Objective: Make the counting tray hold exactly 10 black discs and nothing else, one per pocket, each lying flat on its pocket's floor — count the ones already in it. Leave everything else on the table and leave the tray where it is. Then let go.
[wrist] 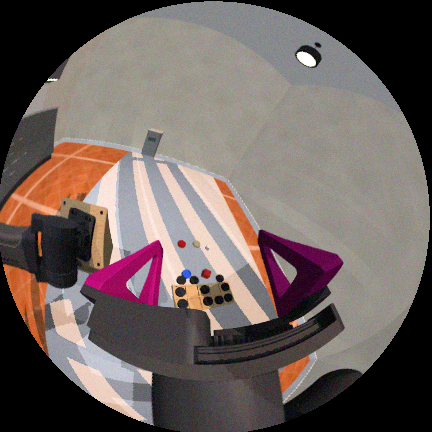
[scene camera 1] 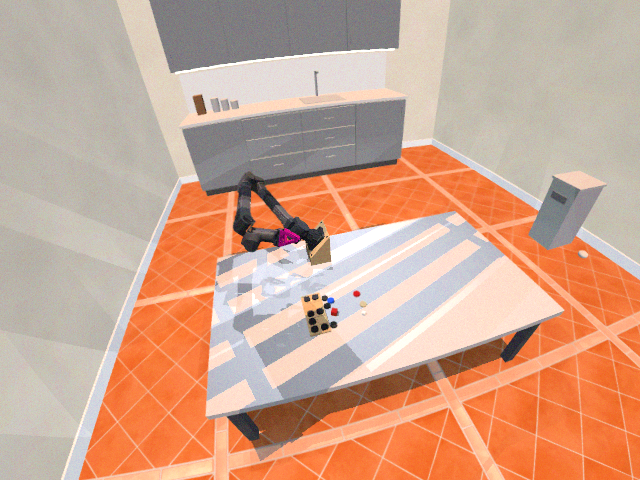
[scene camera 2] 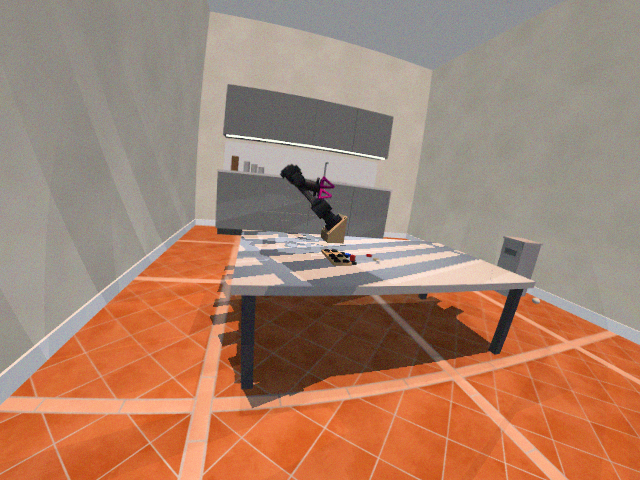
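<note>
The counting tray (scene camera 1: 312, 304) (wrist: 193, 295) is a wooden tray with two rows of pockets. Several black discs sit in it; three pockets look empty: two side by side near one end, one nearer the other end. Three black discs lie outside along one long side: one disc (scene camera 1: 324, 298) (wrist: 181, 280), a second (scene camera 1: 327, 305) (wrist: 194, 280) near the blue piece, and a third (scene camera 1: 333, 324) (wrist: 219, 278) by the far end. Whether every disc in the tray lies flat is too small to tell. My magenta gripper (scene camera 1: 298, 237) (scene camera 2: 332, 189) (wrist: 208, 240) is open and empty, high above the table, away from the tray.
Close beside the tray are a blue piece (scene camera 1: 330, 300) (wrist: 186, 274) and a red cube (scene camera 1: 334, 312) (wrist: 206, 273). Farther off lie a red disc (scene camera 1: 356, 293) (wrist: 181, 244), a beige piece (scene camera 1: 363, 304) (wrist: 196, 244) and a small white piece (scene camera 1: 363, 313) (wrist: 207, 248). The arm's wooden base (scene camera 1: 321, 254) stands at the back edge.
</note>
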